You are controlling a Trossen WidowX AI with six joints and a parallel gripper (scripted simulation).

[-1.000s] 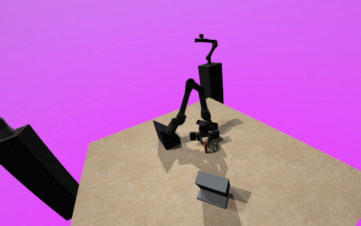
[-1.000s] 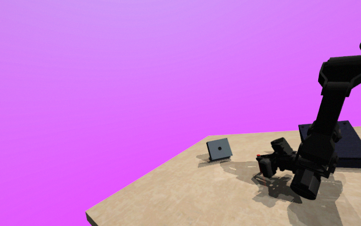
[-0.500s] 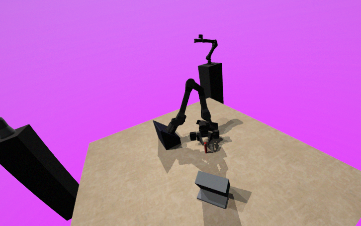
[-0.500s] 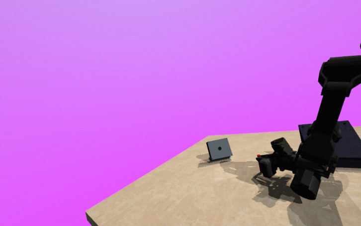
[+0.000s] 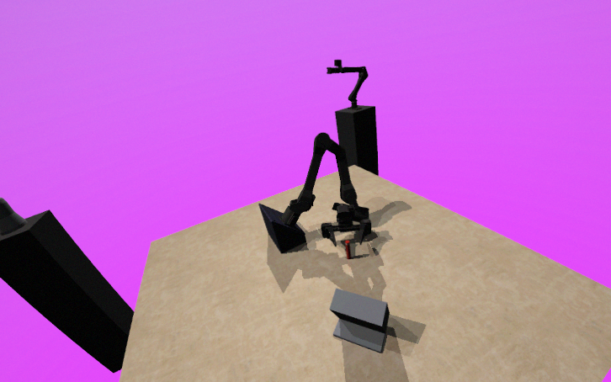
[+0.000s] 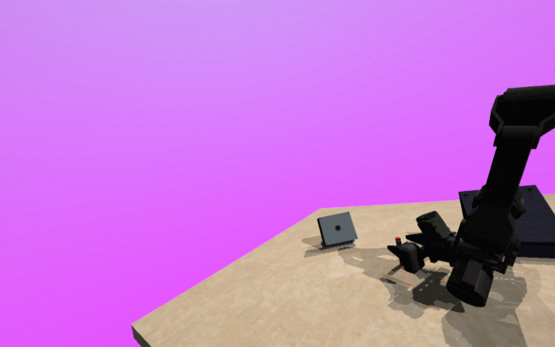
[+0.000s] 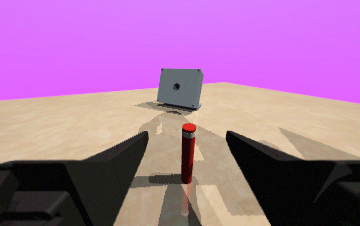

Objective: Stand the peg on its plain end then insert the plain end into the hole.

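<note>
My gripper tip is 1 cm above the red peg. Also, from my gripper tip: grey sloped panel: 22 cm ahead, 13 cm to the right.
</note>
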